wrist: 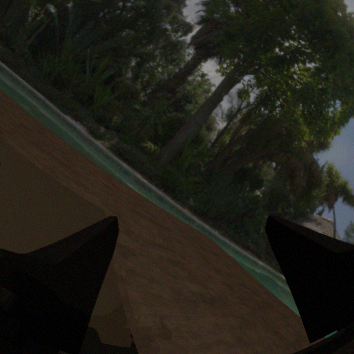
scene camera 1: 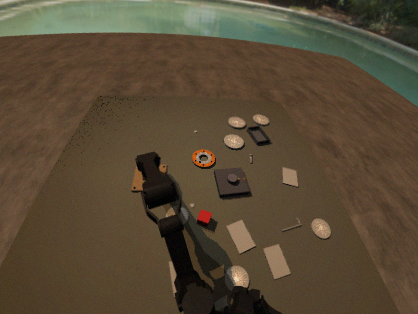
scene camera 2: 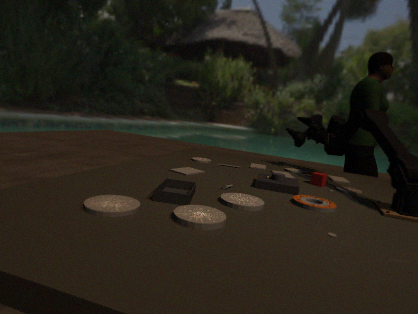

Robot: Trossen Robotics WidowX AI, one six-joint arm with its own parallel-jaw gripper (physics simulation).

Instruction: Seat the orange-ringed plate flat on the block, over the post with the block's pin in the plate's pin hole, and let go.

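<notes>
The orange-ringed plate [scene camera 1: 195, 160] [scene camera 2: 300, 201] lies flat on the mat, apart from the block, with a grey inner ring and small dark holes. The dark square block [scene camera 1: 224, 188] [scene camera 2: 276, 185] carries a round post [scene camera 1: 232, 178] [scene camera 2: 278, 176] near its middle. A small orange-brown pin [scene camera 1: 244, 178] shows beside the post. My gripper [scene camera 2: 294, 124] [wrist: 194, 224] is open and empty, raised above the table and well away from plate and block. In scene camera 1 the arm reaches the bottom edge, where the fingertips cannot be made out.
A red cube [scene camera 1: 204, 217] [scene camera 2: 318, 179] sits near the block. Speckled discs [scene camera 1: 234, 141] [scene camera 2: 199, 216], a dark open tray [scene camera 1: 251, 137] [scene camera 2: 158, 196], pale flat cards [scene camera 1: 241, 236] and a thin bent rod [scene camera 1: 291, 227] lie around. A person [scene camera 2: 367, 100] stands behind the arm.
</notes>
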